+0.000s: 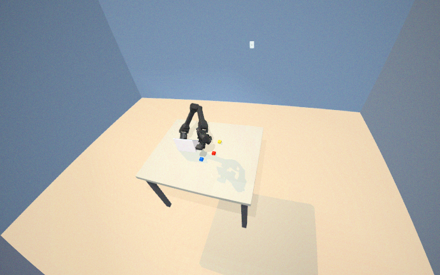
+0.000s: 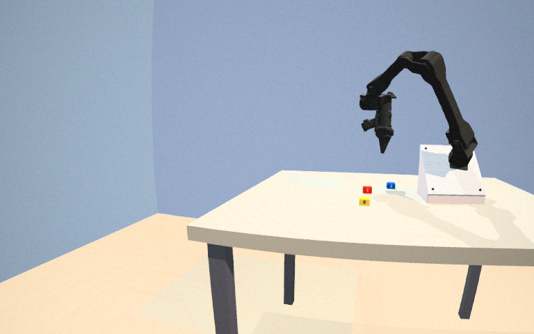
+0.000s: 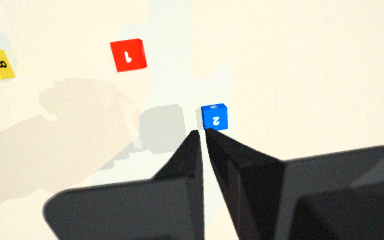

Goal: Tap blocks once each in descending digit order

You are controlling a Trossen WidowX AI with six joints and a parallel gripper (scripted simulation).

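My gripper tip is now 130 mm above the blue block, 40 mm to the left of it and 40 mm past it. From my gripper tip the other things lie so: red block: 130 mm below, 60 mm to the left, 50 mm ahead; yellow block: 230 mm to the left, 130 mm below, 50 mm ahead.
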